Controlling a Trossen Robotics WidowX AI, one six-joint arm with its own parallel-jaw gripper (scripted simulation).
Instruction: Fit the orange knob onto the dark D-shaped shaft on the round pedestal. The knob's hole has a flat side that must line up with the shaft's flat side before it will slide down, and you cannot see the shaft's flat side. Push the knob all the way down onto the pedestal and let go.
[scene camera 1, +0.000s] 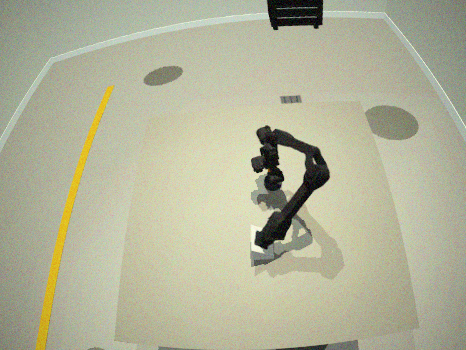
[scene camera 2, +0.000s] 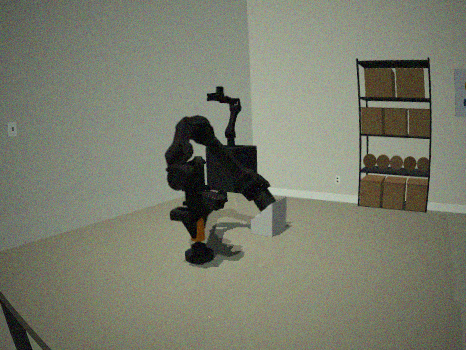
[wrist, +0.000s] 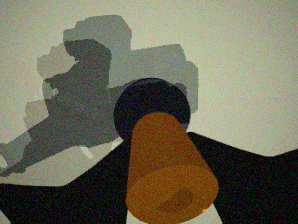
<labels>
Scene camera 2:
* my gripper: 198, 236
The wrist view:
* my gripper: 159, 141
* dark round pedestal: 152, 94
</labels>
